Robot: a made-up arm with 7 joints.
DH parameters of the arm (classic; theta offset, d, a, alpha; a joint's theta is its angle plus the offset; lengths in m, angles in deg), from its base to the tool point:
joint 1: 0 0.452 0 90
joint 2: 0 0.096 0 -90
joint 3: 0 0.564 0.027 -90
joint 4: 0 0.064 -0.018 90
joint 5: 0 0.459 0 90
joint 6: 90 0.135 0.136 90
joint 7: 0 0.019 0 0
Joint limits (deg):
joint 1: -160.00..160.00
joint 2: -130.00..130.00
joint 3: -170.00..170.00
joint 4: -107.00..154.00
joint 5: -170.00..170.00
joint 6: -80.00..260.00
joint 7: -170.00..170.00
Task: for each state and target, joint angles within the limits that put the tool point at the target. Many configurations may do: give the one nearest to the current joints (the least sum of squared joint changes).
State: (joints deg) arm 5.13 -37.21 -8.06 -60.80 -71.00 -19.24 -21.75
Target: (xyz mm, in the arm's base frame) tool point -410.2 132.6 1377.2
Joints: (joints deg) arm -13.45 -0.97 -18.11 -41.29 -73.39 -10.09 -21.75
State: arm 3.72 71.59 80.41 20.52 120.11 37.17 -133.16
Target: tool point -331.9 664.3 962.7
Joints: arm -23.39 56.16 73.72 57.10 118.65 44.18 -133.16
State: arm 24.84 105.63 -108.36 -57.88 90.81 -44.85 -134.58
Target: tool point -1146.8 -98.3 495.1
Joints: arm 1.91 95.79 -110.91 -23.12 89.23 -24.32 -134.58
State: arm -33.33 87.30 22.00 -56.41 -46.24 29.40 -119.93
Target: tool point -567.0 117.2 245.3
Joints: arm -35.53 52.46 19.19 -100.34 -47.06 42.76 -119.93
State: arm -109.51 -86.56 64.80 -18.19 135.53 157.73 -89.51
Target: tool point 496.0 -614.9 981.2
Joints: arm -54.49 -59.56 65.85 -9.72 142.48 141.13 -89.51
